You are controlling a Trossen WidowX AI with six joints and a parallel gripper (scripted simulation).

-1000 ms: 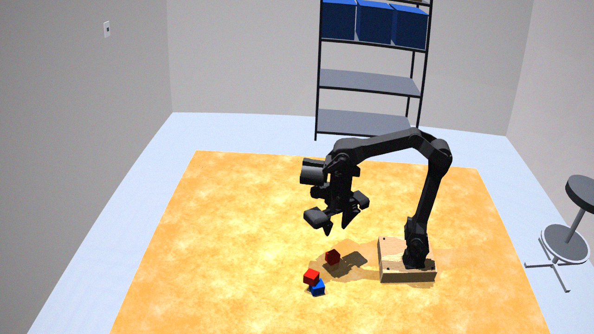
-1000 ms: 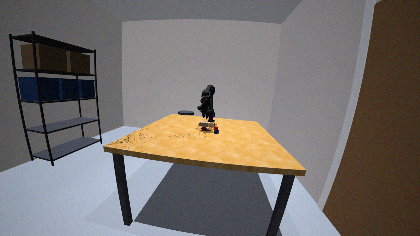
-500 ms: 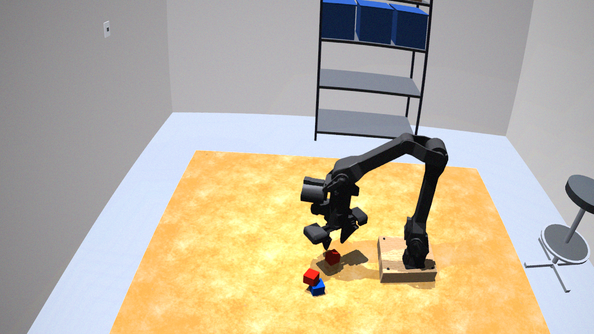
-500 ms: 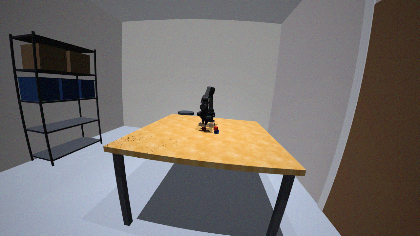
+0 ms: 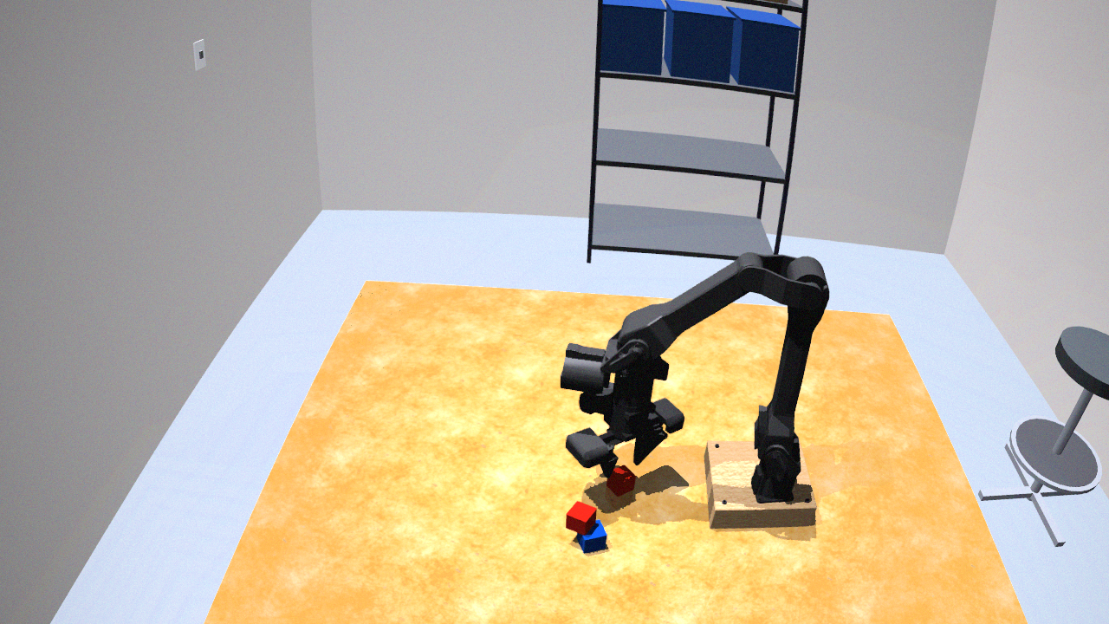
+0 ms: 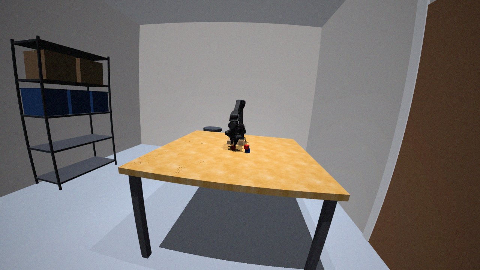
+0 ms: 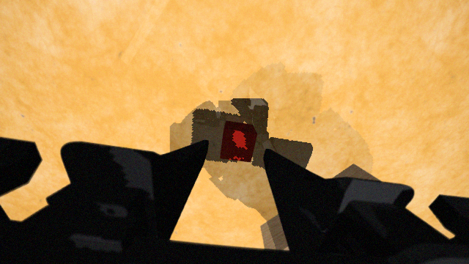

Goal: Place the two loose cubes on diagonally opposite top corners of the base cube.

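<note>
Now: gripper tip 13 cm to the right of the blue cube, 5 cm short of it and 2 cm above it.
</note>
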